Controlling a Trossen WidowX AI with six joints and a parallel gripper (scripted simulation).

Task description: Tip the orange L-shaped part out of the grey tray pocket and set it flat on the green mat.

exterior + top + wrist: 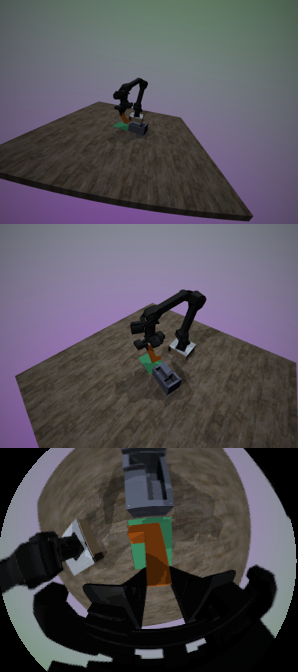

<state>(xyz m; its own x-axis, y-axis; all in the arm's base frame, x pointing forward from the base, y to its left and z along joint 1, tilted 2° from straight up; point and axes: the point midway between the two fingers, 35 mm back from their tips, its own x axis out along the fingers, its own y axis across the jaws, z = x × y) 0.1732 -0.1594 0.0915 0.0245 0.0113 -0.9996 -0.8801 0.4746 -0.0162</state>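
Right now my gripper tip is 4 cm to the right of the orange L-shaped part and 3 cm above it. The rest, counted from my gripper tip: green mat: 12 cm below, 2 cm to the left, 1 cm ahead.
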